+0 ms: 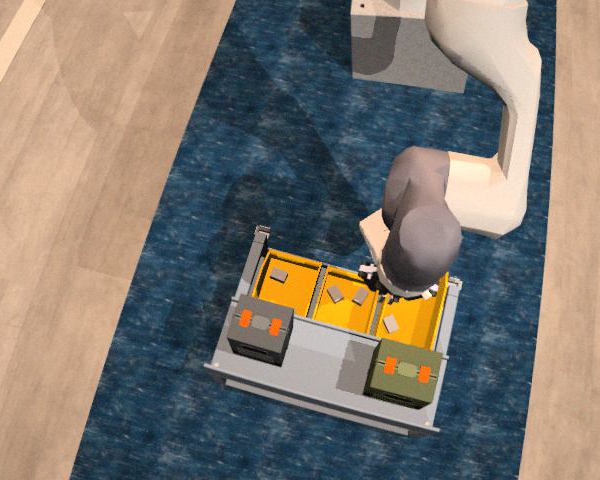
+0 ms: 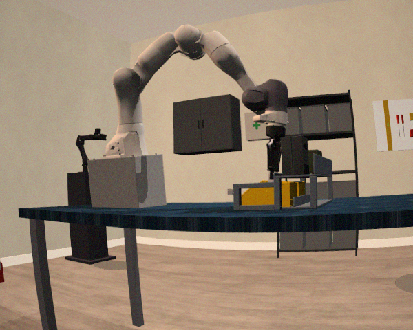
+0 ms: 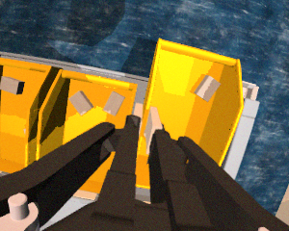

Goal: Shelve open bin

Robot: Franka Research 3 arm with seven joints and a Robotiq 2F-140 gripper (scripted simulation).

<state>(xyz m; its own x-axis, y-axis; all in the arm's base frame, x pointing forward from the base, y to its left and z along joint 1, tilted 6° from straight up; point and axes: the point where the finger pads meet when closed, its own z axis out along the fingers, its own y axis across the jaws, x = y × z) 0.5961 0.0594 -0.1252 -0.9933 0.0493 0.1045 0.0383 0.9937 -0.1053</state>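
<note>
Right now my hand is 150 mm short of the green case, 60 mm below it and 40 mm to the right of it. The rest, counted from my hand: grey case (190 mm to the right, 130 mm ahead, 70 mm above).
</note>
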